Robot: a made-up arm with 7 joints. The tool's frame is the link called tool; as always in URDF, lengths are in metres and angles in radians.
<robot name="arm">
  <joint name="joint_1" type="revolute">
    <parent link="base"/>
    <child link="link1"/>
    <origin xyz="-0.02 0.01 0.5"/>
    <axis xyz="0 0 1"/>
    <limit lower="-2" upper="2.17"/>
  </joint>
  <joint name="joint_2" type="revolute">
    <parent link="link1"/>
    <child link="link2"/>
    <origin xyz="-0.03 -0.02 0"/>
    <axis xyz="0 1 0"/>
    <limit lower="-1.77" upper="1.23"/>
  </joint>
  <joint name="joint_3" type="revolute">
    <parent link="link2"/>
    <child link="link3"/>
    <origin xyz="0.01 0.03 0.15"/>
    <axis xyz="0 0 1"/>
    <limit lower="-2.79" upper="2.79"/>
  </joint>
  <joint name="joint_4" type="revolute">
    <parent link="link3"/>
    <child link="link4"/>
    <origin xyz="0.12 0.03 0"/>
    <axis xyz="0 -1 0"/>
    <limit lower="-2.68" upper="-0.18"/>
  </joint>
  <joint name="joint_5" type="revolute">
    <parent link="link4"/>
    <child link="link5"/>
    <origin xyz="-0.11 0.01 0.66"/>
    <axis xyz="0 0 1"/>
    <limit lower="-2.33" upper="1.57"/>
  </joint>
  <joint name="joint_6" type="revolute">
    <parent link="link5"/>
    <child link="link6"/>
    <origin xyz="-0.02 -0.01 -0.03"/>
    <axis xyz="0 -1 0"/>
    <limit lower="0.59" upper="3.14"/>
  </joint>
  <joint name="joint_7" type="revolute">
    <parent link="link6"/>
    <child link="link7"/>
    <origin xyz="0.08 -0.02 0"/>
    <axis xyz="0 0 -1"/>
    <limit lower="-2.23" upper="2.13"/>
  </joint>
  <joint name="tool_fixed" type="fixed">
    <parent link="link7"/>
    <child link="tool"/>
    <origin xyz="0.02 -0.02 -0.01" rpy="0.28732 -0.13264 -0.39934"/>
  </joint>
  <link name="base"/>
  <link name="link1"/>
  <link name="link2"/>
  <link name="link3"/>
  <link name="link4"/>
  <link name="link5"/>
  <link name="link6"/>
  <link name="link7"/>
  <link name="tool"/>
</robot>
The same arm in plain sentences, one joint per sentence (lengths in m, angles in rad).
The arm has seven revolute joints in a row. What follows holds with every joint at zero, and every direction is one of the base frame's. The first joint sits 0.02 m along -x and 0.01 m along +y and 0.5 m along +z from the base frame's origin and turns about +z, from -2 to 2.17 rad. The second joint sits 0.03 m along -x and 0.02 m along -y from the first joint and turns about +y, from -1.77 to 1.23 rad. The third joint sits 0.01 m along +x and 0.03 m along +y and 0.15 m along +z from the second joint and turns about +z, from -2.79 to 2.79 rad. The fourth joint sits 0.12 m along +x and 0.03 m along +y from the third joint and turns about -y, from -2.68 to -0.18 rad. The fifth joint sits 0.11 m along -x and 0.01 m along +y and 0.66 m along +z from the fourth joint and turns about +z, from -2.33 to 1.57 rad. The sixth joint sits 0.02 m along -x and 0.01 m along -y and 0.03 m along -z from the fifth joint and turns about -y, from 0.59 to 3.14 rad. The seventh joint sits 0.08 m along +x and 0.02 m along -y from the sixth joint and turns about -z, from -2.23 to 2.13 rad. The tool frame, which is the frame that the pose is given for, sits 0.02 m along +x and 0.02 m along -y and 0.01 m along -z from the seventh joint; its axes are the base frame's turned by roll 0.2873, pitch -0.1326 and yaw -0.3993 rad (as in URDF: about the fixed x, then y, then z).
